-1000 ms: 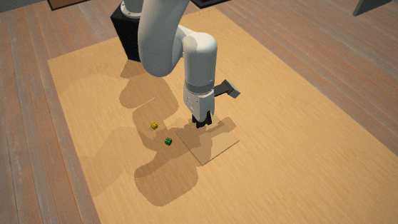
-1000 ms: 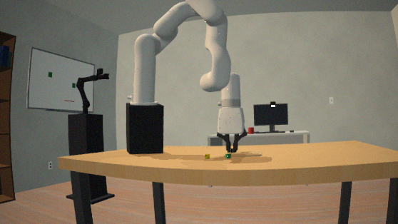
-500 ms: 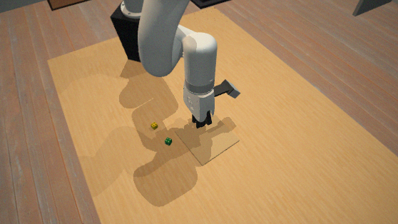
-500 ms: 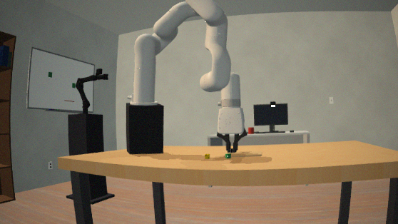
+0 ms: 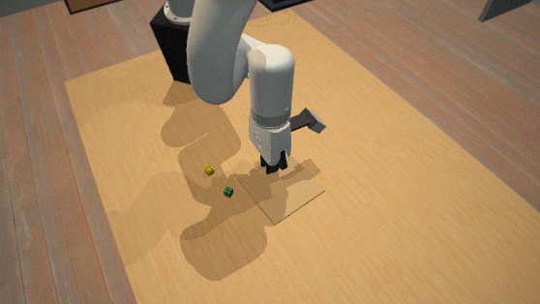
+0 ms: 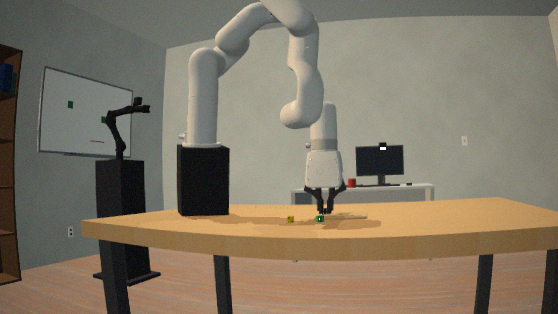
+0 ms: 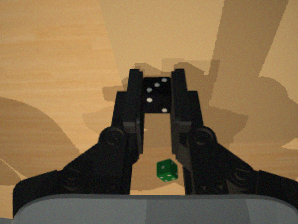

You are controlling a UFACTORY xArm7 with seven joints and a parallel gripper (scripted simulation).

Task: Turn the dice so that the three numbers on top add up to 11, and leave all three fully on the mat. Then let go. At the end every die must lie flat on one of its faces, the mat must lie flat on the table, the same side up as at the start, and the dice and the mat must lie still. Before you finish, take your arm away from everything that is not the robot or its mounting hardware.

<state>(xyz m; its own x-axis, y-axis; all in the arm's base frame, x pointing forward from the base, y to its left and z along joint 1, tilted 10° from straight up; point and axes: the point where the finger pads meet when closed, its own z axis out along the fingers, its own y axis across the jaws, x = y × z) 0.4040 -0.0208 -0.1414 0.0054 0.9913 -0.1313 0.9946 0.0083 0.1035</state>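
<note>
Now: the black die 10 mm below my hand. From my hand the other things lie so: yellow die (60 mm behind, 120 mm to the right, 20 mm below); green die (10 mm ahead, 110 mm to the right, 20 mm below); tan mat (50 mm ahead, 30 mm below).
</note>
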